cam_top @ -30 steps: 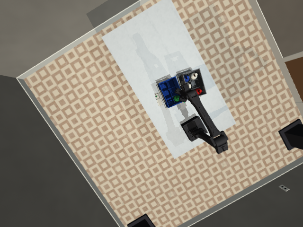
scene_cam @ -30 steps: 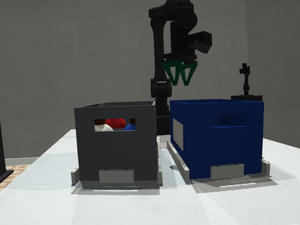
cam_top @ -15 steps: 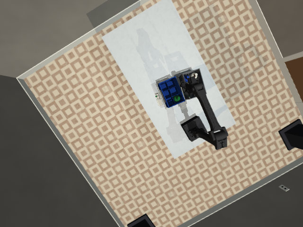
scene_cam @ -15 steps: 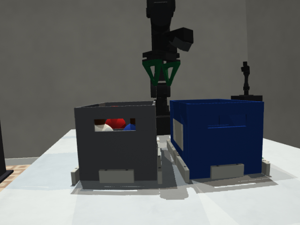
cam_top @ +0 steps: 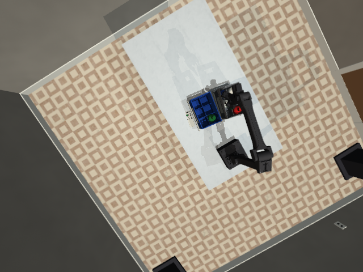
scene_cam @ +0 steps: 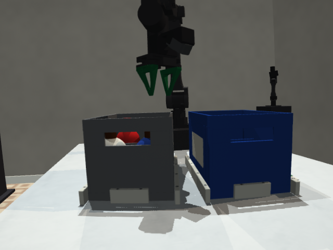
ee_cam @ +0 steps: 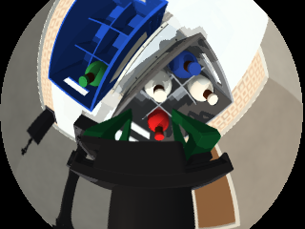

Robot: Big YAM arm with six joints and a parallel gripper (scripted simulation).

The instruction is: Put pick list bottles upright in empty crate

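Right now the white bottle is 20 mm to the right of my hand and 140 mm below it. Round my hand: dark grey crate (10 mm behind, 60 mm to the right, 150 mm below); then blue bottle (90 mm ahead, 40 mm to the right, 140 mm below); then red bottle (100 mm behind, 80 mm to the right, 140 mm below).
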